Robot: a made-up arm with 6 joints.
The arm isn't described. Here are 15 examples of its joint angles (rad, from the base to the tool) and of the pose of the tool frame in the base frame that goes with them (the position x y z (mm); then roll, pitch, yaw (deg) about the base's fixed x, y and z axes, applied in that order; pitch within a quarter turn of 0, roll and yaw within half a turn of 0).
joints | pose
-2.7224 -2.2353 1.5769 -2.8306 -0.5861 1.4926 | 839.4 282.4 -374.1 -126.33 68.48 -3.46
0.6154 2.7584 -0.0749 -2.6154 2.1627 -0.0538 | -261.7 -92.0 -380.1 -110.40 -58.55 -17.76
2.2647 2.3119 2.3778 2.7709 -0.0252 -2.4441 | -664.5 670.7 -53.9 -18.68 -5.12 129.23
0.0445 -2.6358 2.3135 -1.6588 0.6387 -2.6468 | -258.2 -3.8 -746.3 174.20 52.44 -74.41
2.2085 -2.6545 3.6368 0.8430 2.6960 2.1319 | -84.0 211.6 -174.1 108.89 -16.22 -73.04
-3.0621 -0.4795 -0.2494 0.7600 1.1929 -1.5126 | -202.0 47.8 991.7 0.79 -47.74 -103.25
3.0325 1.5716 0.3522 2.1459 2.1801 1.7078 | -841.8 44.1 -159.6 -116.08 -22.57 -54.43
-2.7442 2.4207 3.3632 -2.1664 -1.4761 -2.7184 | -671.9 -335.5 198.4 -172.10 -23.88 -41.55
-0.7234 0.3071 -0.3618 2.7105 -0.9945 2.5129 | 500.6 -335.6 575.9 55.87 -15.05 -62.72
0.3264 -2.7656 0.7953 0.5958 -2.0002 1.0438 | -600.0 -279.9 -520.8 36.37 -58.97 -63.06
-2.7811 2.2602 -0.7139 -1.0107 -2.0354 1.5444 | 24.6 59.2 -105.5 -172.63 -32.89 -94.93
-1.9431 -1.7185 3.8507 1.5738 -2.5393 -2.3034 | 57.3 146.0 -63.9 15.94 -32.75 111.01
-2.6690 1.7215 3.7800 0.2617 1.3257 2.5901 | -339.6 -78.3 628.3 24.45 12.99 12.15
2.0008 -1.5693 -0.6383 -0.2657 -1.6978 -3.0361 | 194.6 -221.0 675.5 -173.81 42.30 135.26
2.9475 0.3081 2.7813 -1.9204 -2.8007 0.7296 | 151.5 -60.5 1233.2 -135.39 42.37 -165.96
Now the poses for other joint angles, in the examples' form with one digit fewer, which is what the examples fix.
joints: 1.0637 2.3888 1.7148 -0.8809 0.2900 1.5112
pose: 418 637 -517 -44.0 27.1 46.6
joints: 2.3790 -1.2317 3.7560 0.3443 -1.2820 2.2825
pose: 347 -217 11 55.4 31.3 -21.4
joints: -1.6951 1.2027 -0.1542 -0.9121 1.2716 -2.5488
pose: -128 -587 -3 155.8 9.4 -147.1
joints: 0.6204 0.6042 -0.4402 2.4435 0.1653 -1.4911
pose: 483 428 375 -40.9 66.4 50.8
